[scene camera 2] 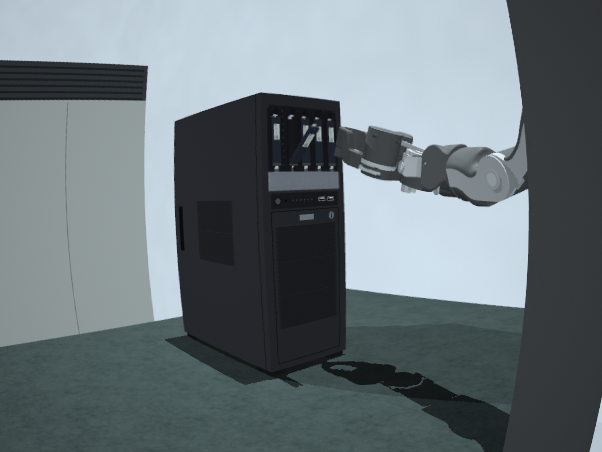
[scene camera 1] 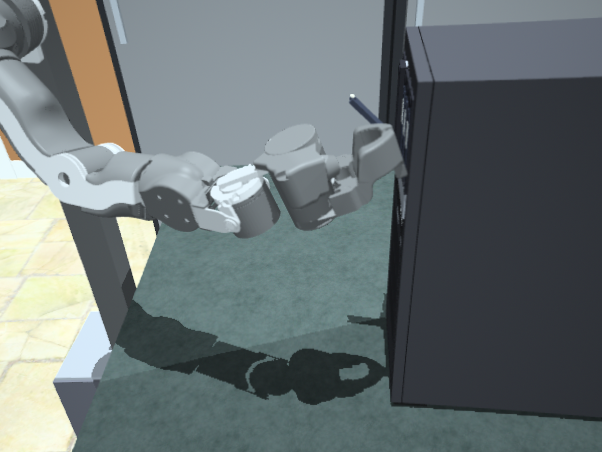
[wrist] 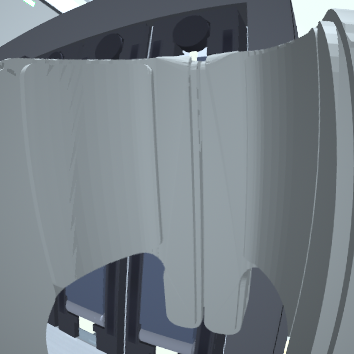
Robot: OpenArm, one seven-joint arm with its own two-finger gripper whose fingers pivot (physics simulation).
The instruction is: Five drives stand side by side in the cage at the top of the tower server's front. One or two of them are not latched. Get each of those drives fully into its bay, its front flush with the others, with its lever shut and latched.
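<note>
The black tower server (scene camera 1: 505,240) (scene camera 2: 220,165) stands upright with its drive cage at the top front. In scene camera 2, the second drive from the left has its lever (scene camera 1: 365,109) (scene camera 2: 308,137) swung outward, slanting up from its bottom end. The levers of the first drive (scene camera 2: 276,142) and the fifth drive (scene camera 2: 331,140) look upright and shut; the third and fourth are partly behind the open lever. My gripper (scene camera 1: 403,169) (scene camera 2: 338,149) (wrist: 216,197) is shut and empty, its fingertips close to the cage at the right-hand drive. Contact is unclear. In the wrist view the fingers hide most of that drive.
A grey strip (scene camera 2: 303,181) and a panel with ports (scene camera 2: 305,199) lie below the cage. The green table top (scene camera 1: 280,280) (scene camera 2: 125,395) carries the tower. A pale cabinet (scene camera 2: 75,215) stands at the left in scene camera 2, and a dark post (scene camera 2: 560,225) at the right.
</note>
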